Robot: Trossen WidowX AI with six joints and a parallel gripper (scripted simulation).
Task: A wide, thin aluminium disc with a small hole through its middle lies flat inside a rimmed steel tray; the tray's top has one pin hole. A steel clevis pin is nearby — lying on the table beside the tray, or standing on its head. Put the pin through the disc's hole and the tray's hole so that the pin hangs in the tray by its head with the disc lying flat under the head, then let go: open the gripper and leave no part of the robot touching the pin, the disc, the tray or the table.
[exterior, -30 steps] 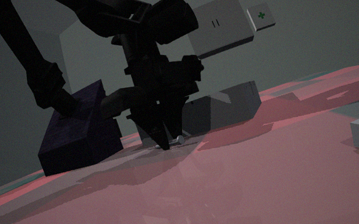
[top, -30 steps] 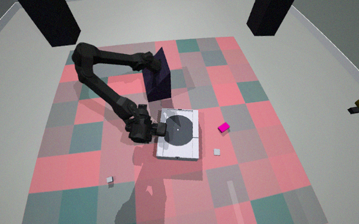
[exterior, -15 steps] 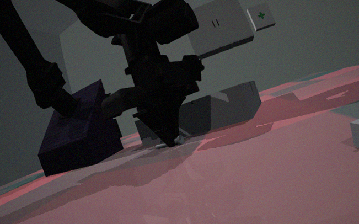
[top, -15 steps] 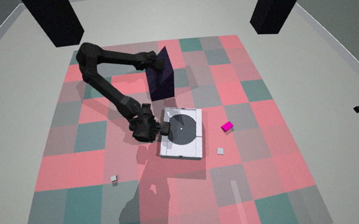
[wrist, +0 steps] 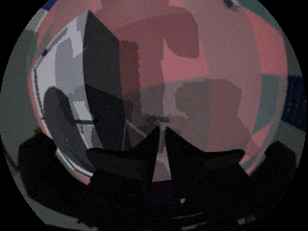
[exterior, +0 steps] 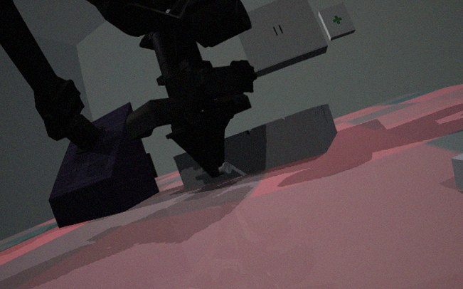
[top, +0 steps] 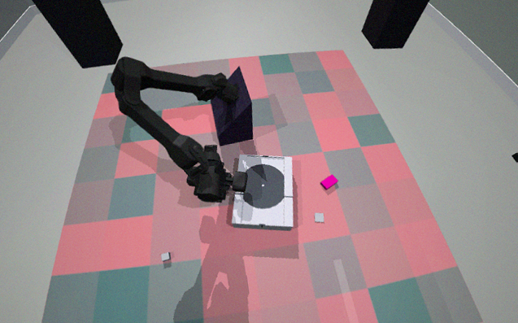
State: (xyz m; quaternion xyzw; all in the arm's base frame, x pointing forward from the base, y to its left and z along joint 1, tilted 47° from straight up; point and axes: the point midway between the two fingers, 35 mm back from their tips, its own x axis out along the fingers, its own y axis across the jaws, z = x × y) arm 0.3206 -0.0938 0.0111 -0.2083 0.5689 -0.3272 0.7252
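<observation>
Now: the dark aluminium disc 140 mm to the left of my gripper tip, 40 mm above it and 20 mm ahead of it. From my gripper tip the other things lie so: steel clevis pin (10 mm behind, 10 mm above); grey cube (210 mm ahead, 180 mm to the right, 10 mm below); steel tray (150 mm to the left, 30 mm ahead, 30 mm above).
</observation>
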